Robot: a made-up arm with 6 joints.
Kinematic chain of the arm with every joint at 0, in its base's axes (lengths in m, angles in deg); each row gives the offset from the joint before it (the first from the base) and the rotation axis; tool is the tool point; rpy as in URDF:
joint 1: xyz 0 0 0.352 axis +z
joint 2: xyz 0 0 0 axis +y
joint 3: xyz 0.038 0 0.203 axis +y
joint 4: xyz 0.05 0 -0.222 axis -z
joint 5: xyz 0 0 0 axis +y
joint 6: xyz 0.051 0 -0.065 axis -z
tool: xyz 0 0 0 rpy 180 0 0
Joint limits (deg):
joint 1: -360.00..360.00
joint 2: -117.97..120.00
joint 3: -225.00..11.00
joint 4: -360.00..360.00
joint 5: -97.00..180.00
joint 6: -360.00..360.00
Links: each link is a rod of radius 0.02 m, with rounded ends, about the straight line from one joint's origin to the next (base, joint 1, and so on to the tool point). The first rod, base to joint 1, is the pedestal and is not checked.
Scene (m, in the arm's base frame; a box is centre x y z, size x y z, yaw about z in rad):
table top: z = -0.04
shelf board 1: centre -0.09 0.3 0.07 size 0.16 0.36 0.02 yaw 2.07
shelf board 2: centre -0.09 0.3 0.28 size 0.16 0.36 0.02 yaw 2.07
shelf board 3: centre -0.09 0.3 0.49 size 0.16 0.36 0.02 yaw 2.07
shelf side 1: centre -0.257 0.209 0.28 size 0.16 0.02 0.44 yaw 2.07
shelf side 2: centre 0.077 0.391 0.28 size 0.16 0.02 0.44 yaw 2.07
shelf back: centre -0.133 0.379 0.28 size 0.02 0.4 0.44 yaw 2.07
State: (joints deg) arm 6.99 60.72 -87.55 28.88 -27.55 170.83
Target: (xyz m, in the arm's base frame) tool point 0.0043 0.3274 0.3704
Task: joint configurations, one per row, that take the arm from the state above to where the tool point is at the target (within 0.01 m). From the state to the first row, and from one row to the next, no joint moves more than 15 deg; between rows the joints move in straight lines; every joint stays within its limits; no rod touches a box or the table.
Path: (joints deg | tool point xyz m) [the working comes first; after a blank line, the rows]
Joints at the target: 92.14 21.83 -46.79 11.63 -44.51 170.83
Straight joint move there: touches shelf side 2.

1: 21.25 48.88 -72.83 27.22 -33.24 170.83 | 0.3747 0.1073 0.2784
2: 35.52 37.04 -58.12 25.55 -38.94 170.83 | 0.3079 0.1771 0.3109
3: 49.78 25.19 -43.40 23.89 -44.63 170.83 | 0.2269 0.2169 0.3378
4: 64.05 13.35 -28.68 22.23 -50.33 170.83 | 0.1441 0.2247 0.3579
5: 78.31 1.51 -13.96 20.56 -56.02 170.83 | 0.0717 0.2038 0.3704
6: 82.92 8.28 -24.91 17.58 -52.19 170.83 | 0.0560 0.2486 0.3720
7: 87.53 15.06 -35.85 14.61 -48.35 170.83 | 0.0333 0.2902 0.3719
8: 92.14 21.83 -46.79 11.63 -44.51 170.83 | 0.0043 0.3274 0.3704

